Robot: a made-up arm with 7 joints.
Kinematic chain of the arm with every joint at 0, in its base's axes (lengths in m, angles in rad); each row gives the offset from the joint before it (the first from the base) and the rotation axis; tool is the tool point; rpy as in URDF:
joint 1: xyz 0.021 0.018 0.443 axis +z
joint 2: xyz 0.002 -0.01 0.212 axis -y
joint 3: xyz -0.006 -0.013 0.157 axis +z
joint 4: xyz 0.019 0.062 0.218 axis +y
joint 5: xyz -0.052 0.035 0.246 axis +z
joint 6: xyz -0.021 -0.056 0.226 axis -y
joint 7: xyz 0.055 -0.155 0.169 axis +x
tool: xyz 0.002 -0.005 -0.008 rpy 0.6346 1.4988 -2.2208
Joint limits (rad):
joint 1: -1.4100..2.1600
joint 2: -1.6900..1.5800
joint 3: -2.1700..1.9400
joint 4: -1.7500..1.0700
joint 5: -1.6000..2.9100
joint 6: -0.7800..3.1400
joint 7: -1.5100..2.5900
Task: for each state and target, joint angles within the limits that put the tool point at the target. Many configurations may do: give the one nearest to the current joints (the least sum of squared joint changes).
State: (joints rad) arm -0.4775 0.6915 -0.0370 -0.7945 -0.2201 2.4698 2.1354
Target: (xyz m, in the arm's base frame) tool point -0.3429 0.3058 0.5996
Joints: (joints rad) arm -0.6260 0.6371 -0.1986 -1.2494 -0.3602 2.6166 2.1487
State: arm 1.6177 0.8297 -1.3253 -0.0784 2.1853 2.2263 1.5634
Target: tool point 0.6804 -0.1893 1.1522
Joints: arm 2.1600 0.9261 -1.5393 0.3922 2.2219 1.8632 1.5605
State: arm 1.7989 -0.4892 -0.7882 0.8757 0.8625 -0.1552 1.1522
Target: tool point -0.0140 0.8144 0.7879
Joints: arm 2.0173 -0.5679 -0.5717 1.0700 0.9235 -0.4697 1.1416
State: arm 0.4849 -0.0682 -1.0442 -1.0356 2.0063 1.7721 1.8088
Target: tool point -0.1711 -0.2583 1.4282
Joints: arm 1.0591 0.2208 -0.7723 -0.7262 1.7138 2.0264 1.8263
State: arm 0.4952 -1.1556 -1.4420 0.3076 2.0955 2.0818 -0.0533
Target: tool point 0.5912 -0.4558 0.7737
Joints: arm 0.0257 -1.2062 -1.4747 0.6911 2.1133 2.1428 -0.0604
